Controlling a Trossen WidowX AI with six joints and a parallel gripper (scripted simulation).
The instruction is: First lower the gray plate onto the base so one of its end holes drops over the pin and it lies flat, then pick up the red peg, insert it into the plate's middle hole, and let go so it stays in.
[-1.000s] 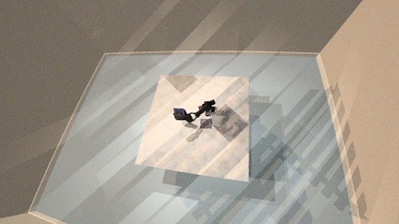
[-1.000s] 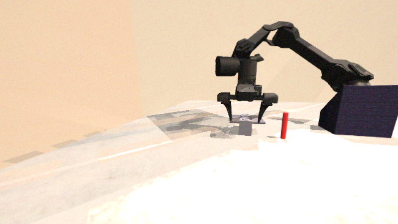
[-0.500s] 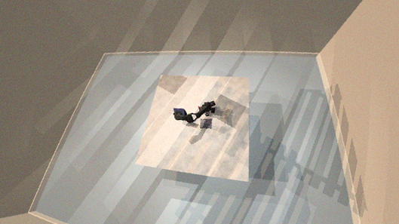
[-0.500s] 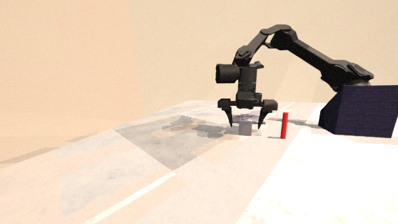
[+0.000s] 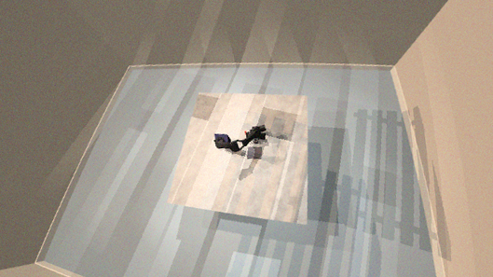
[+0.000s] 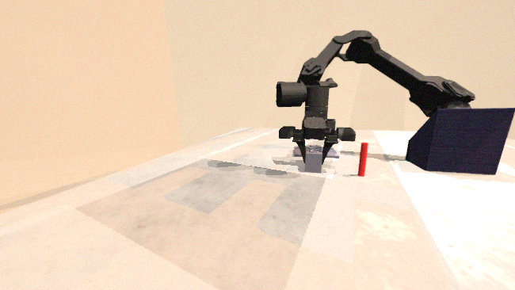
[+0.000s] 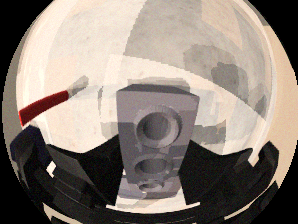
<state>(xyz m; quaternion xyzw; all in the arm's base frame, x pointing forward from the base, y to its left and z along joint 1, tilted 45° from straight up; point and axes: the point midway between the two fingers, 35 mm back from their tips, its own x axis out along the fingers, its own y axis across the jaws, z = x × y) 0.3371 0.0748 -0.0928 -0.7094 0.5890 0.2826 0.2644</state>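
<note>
The square base lies 130 mm to the right of my gripper tip and 10 mm ahead of it. Round my gripper tip: gray plate: 30 mm above; then red peg: 110 mm behind, 30 mm to the left, 30 mm above.
</note>
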